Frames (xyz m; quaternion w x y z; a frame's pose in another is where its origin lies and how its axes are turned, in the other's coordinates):
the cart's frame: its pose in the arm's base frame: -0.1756 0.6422 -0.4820 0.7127 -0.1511 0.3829 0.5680
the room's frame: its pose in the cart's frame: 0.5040 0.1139 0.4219 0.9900 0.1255 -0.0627 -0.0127
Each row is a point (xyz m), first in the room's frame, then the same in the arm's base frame.
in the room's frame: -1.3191 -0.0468 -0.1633
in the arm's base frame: -0.3394 0.2095 0.1782
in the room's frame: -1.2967 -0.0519 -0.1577
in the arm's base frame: -0.3289 0.2266 0.1657
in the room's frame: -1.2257 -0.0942 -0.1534
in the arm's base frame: -0.2822 0.2623 0.1074
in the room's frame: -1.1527 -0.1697 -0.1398
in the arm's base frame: -0.2033 0.2883 0.0418
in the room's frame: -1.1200 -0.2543 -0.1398
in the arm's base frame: -0.1308 0.2733 -0.0106
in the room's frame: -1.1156 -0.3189 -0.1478
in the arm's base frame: -0.0830 0.2427 -0.0428
